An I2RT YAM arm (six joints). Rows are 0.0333 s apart.
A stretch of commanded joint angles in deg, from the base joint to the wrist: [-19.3 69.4 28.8 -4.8 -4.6 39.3]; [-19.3 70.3 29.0 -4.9 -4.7 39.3]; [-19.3 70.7 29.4 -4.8 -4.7 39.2]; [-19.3 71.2 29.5 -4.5 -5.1 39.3]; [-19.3 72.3 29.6 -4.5 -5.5 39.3]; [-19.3 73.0 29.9 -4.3 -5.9 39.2]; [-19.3 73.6 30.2 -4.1 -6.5 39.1]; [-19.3 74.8 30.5 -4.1 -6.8 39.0]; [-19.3 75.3 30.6 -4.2 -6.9 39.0]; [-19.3 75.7 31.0 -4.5 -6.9 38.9]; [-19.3 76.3 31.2 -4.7 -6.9 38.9]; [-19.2 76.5 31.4 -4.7 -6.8 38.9]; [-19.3 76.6 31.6 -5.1 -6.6 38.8]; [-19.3 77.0 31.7 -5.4 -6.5 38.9]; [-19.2 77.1 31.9 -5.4 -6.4 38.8]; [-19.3 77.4 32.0 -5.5 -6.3 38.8]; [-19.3 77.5 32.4 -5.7 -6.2 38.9]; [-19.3 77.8 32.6 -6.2 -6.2 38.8]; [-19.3 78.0 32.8 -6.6 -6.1 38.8]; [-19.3 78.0 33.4 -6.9 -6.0 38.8]
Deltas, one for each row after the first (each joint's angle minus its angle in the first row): [0.0 0.9 0.2 -0.1 -0.1 0.0]; [0.0 1.3 0.6 0.0 -0.1 -0.1]; [0.0 1.8 0.7 0.3 -0.5 0.0]; [0.0 2.9 0.8 0.3 -0.9 0.0]; [0.0 3.6 1.1 0.5 -1.3 -0.1]; [0.0 4.2 1.4 0.7 -1.9 -0.2]; [0.0 5.4 1.7 0.7 -2.2 -0.3]; [0.0 5.9 1.8 0.6 -2.3 -0.3]; [0.0 6.3 2.2 0.3 -2.3 -0.4]; [0.0 6.9 2.4 0.1 -2.3 -0.4]; [0.1 7.1 2.6 0.1 -2.2 -0.4]; [0.0 7.2 2.8 -0.3 -2.0 -0.5]; [0.0 7.6 2.9 -0.6 -1.9 -0.4]; [0.1 7.7 3.1 -0.6 -1.8 -0.5]; [0.0 8.0 3.2 -0.7 -1.7 -0.5]; [0.0 8.1 3.6 -0.9 -1.6 -0.4]; [0.0 8.4 3.8 -1.4 -1.6 -0.5]; [0.0 8.6 4.0 -1.8 -1.5 -0.5]; [0.0 8.6 4.6 -2.1 -1.4 -0.5]
